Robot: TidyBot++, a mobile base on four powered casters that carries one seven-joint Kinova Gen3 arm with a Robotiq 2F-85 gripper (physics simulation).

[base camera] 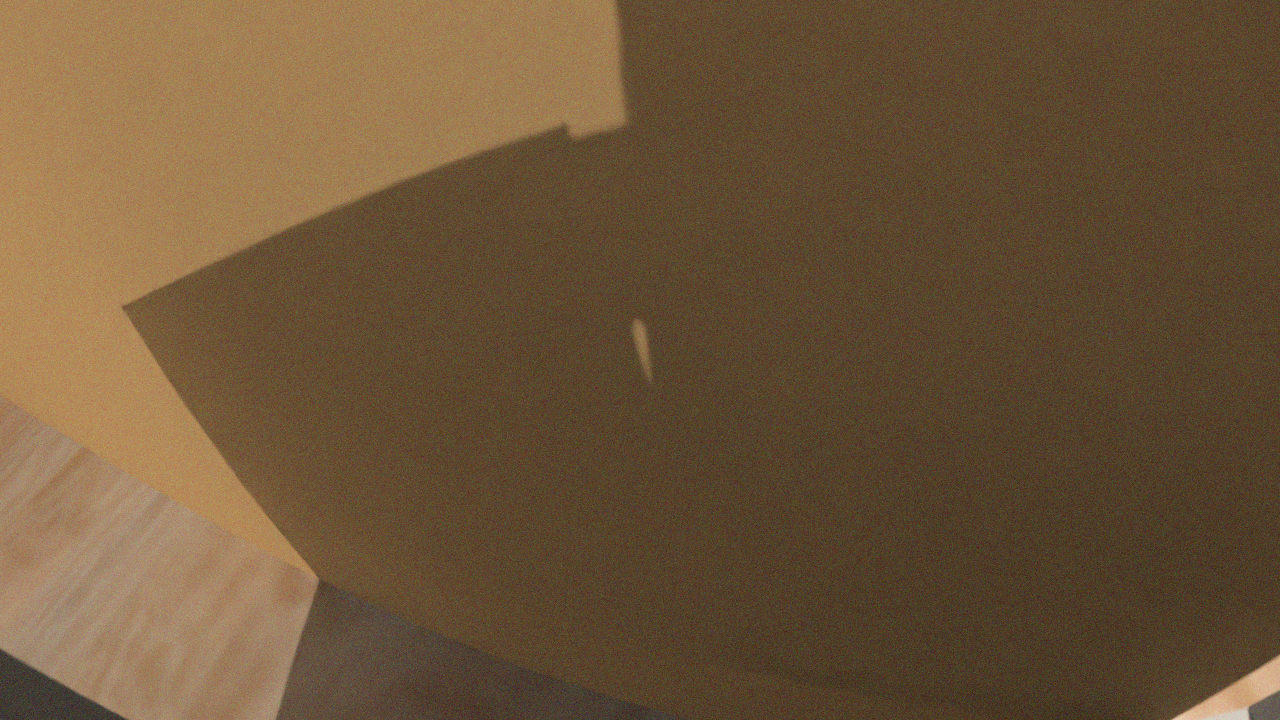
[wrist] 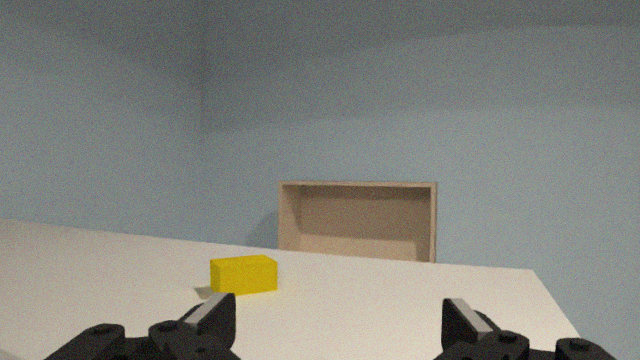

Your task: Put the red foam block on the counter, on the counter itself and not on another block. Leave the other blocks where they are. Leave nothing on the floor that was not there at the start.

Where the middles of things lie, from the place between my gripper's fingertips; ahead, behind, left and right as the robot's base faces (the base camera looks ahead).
Labels:
Right now the yellow foam block (wrist: pixel 244 275) is 420 mm ahead of my hand, 150 mm to the left of it and 100 mm below it.

